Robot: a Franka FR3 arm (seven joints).
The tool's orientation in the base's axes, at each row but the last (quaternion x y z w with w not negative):
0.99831, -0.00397, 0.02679, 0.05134
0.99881, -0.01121, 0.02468, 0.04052
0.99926, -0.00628, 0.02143, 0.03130
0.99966, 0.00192, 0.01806, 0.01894
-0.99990, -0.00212, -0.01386, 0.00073
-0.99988, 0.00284, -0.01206, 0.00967
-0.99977, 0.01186, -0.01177, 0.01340
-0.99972, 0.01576, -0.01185, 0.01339
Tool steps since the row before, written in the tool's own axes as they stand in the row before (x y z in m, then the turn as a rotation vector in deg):
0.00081, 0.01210, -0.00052, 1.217, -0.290, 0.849
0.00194, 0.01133, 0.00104, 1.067, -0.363, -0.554
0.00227, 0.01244, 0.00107, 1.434, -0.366, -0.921
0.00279, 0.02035, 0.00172, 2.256, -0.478, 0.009
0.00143, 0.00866, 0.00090, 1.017, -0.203, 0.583
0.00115, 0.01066, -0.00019, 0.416, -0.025, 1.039
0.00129, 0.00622, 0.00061, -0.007, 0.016, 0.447
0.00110, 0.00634, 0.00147, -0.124, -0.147, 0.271
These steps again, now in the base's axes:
0.00065, -0.01199, 0.00180, 1.263, 0.195, -0.807
0.00171, -0.01141, -0.00003, 1.047, 0.385, 0.576
0.00214, -0.01251, -0.00019, 1.399, 0.407, 0.958
0.00291, -0.02039, -0.00085, 2.253, 0.488, 0.054
0.00149, -0.00865, -0.00087, 1.032, 0.208, -0.554
0.00109, -0.01067, 0.00001, 0.441, 0.043, -1.028
0.00116, -0.00623, -0.00075, 0.003, -0.004, -0.447
0.00094, -0.00633, -0.00162, -0.113, 0.158, -0.270

